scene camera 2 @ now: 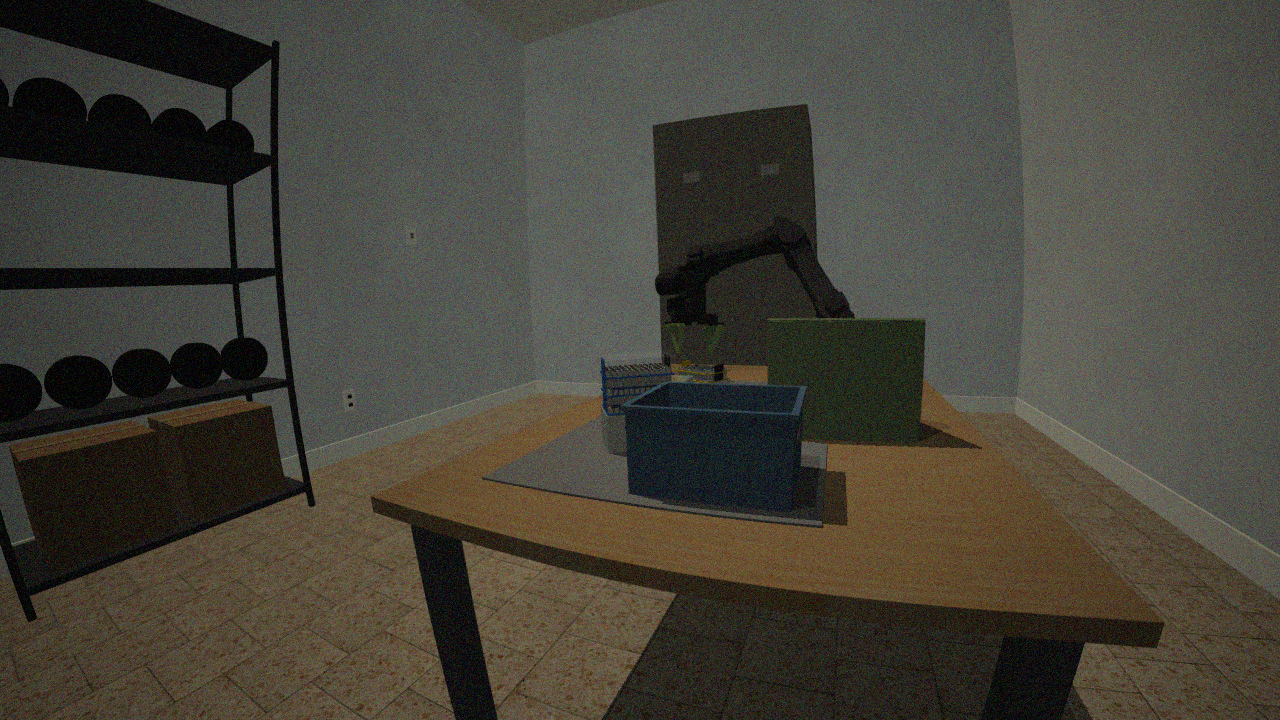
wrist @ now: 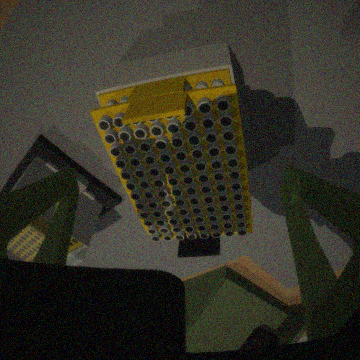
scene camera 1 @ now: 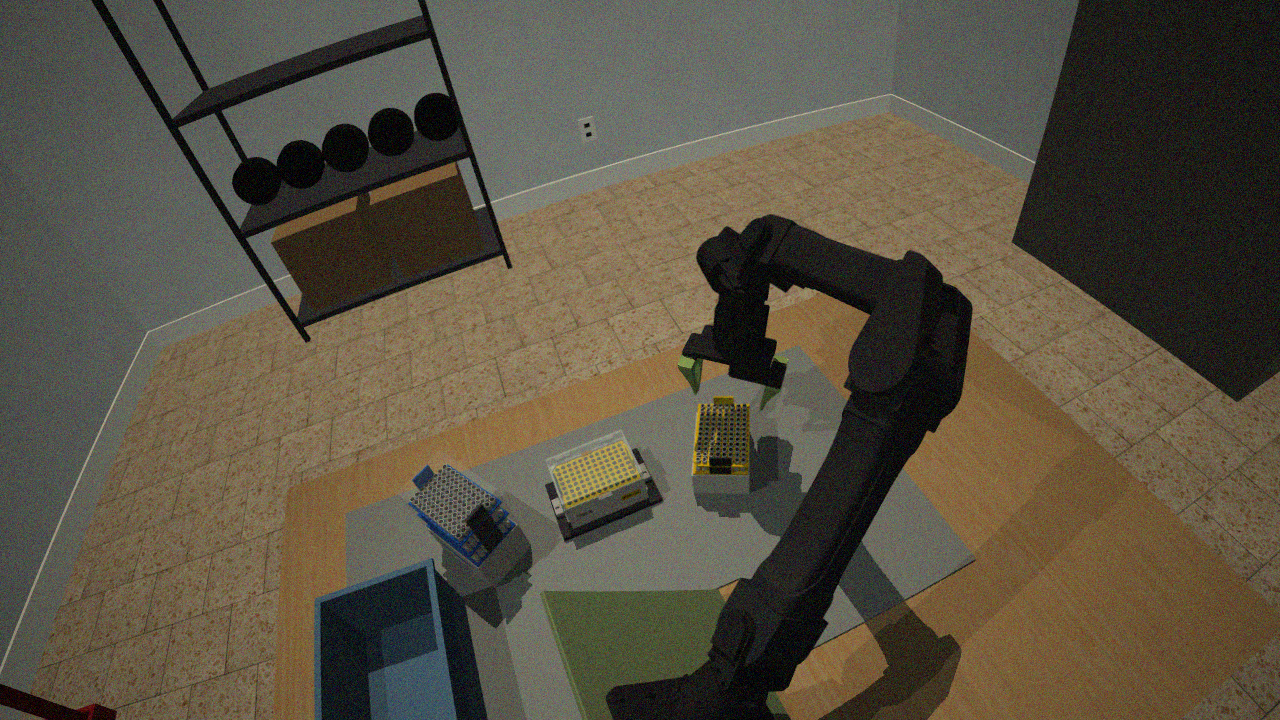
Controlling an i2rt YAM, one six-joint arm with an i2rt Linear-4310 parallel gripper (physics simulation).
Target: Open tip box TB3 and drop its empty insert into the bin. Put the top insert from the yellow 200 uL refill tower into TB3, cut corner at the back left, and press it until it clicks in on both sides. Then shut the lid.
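My gripper (scene camera 1: 728, 400) (scene camera 2: 695, 350) (wrist: 179, 177) is open and empty, above the back end of the yellow refill tower, its fingers out to both sides. The yellow tower (scene camera 1: 723, 434) (wrist: 200, 162) stands on a pale base, with a holed insert on top and a dark tab at its front. Tip box TB3 (scene camera 1: 608, 505) sits in a dark holder (scene camera 1: 617, 523) (wrist: 95, 175). Its top shows a yellow grid (scene camera 1: 597, 470) (wrist: 27, 242) with clear walls around it; I cannot tell how its lid stands. The blue bin (scene camera 1: 460, 644) (scene camera 2: 716, 456) stands at the front left in scene camera 1.
A blue refill tower (scene camera 1: 456, 505) (scene camera 2: 635, 385) stands between the bin and TB3. A tall green block (scene camera 1: 644, 635) (scene camera 2: 845, 380) (wrist: 230, 310) stands near the arm's base. A grey mat (scene camera 1: 662, 559) (scene camera 2: 554, 465) lies under the towers. A black shelf rack (scene camera 1: 207, 179) (scene camera 2: 278, 214) stands beyond the table.
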